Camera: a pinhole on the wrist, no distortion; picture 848 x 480 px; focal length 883.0 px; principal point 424.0 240.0 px. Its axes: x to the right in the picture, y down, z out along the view. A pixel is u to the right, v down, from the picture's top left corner.
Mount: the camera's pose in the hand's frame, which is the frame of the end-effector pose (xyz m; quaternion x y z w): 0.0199 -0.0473 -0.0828 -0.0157 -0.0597 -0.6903 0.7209
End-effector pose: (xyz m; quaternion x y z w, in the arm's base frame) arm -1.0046 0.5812 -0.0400 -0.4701 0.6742 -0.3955 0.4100
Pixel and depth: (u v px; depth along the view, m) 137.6 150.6 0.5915
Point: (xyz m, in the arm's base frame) -0.6046 0.6419 -0.3791
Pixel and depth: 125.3 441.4 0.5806
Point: -0.6509 0.4607 -0.4253
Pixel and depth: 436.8 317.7 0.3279
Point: -0.7793 0.5144 -0.1160
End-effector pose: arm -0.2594 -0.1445 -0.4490 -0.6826 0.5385 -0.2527 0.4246
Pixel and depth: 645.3 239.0 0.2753
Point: -0.0541 -0.0829 -0.4767
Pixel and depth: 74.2 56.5 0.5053
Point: -0.0865 0.0828 -0.8051
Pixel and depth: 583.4 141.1 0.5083
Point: 0.1104 0.0550 -0.5860
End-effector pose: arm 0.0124 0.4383 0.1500 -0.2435 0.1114 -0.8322 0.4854
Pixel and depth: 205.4 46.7 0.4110
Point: 0.2820 0.4938 0.3455
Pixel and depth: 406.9 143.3 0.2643
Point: 0.1022 0.4779 0.3007
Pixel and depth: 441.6 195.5 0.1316
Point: 0.0074 0.4548 0.2077
